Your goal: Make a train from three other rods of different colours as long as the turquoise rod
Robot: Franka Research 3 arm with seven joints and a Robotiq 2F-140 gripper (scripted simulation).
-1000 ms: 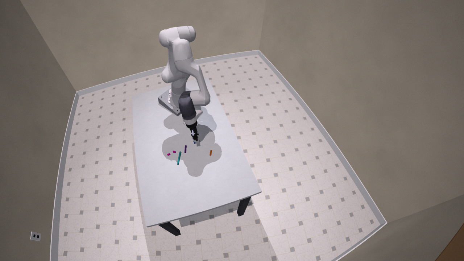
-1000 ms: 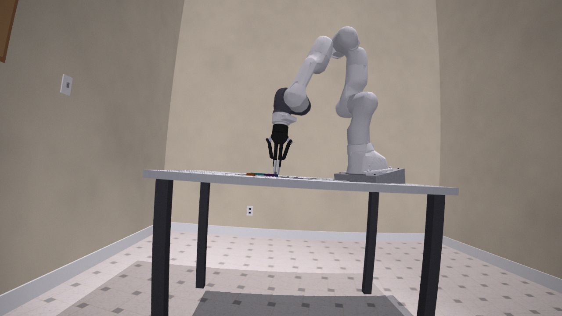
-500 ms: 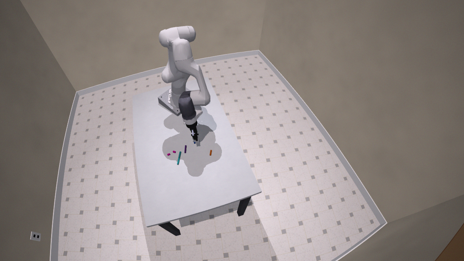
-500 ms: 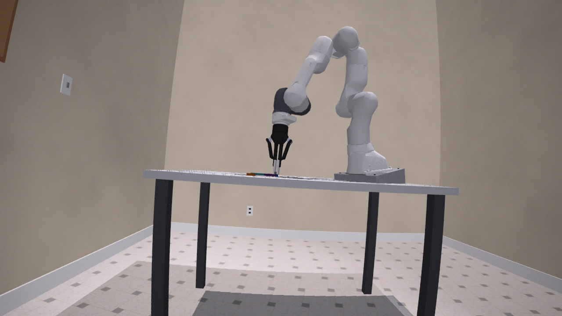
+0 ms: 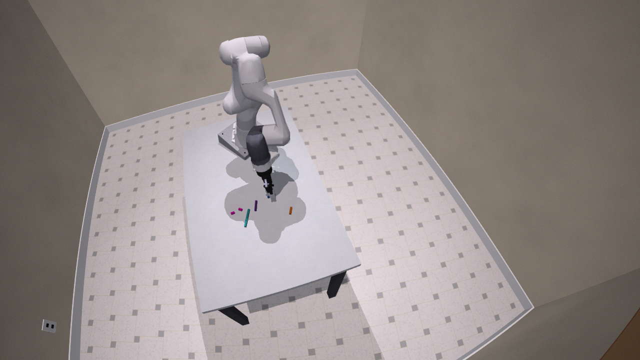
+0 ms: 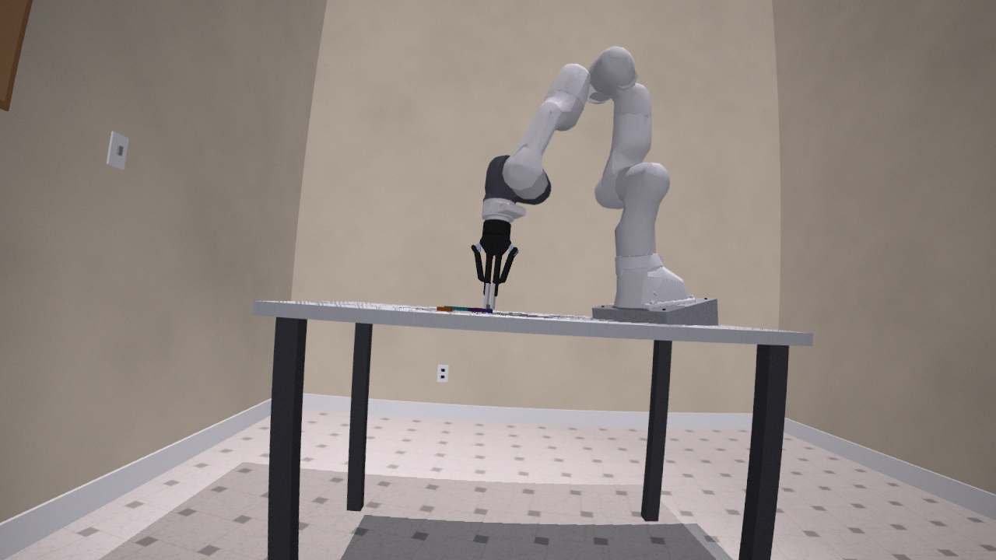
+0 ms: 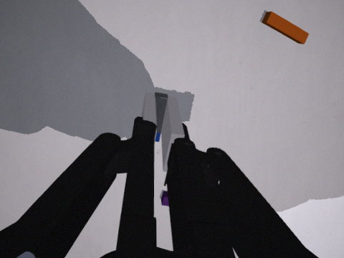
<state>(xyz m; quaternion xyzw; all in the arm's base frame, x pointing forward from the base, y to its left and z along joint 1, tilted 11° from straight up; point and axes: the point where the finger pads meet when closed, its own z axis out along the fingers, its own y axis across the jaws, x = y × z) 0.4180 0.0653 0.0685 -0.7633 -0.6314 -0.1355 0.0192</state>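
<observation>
Now: hand 30 mm above the grey rod. From my hand the other things lie so: orange rod: 110 mm ahead, 70 mm to the left, 40 mm below; then purple rod: 30 mm ahead, 90 mm to the right, 40 mm below; then blue rod: 20 mm to the right, 40 mm below.
</observation>
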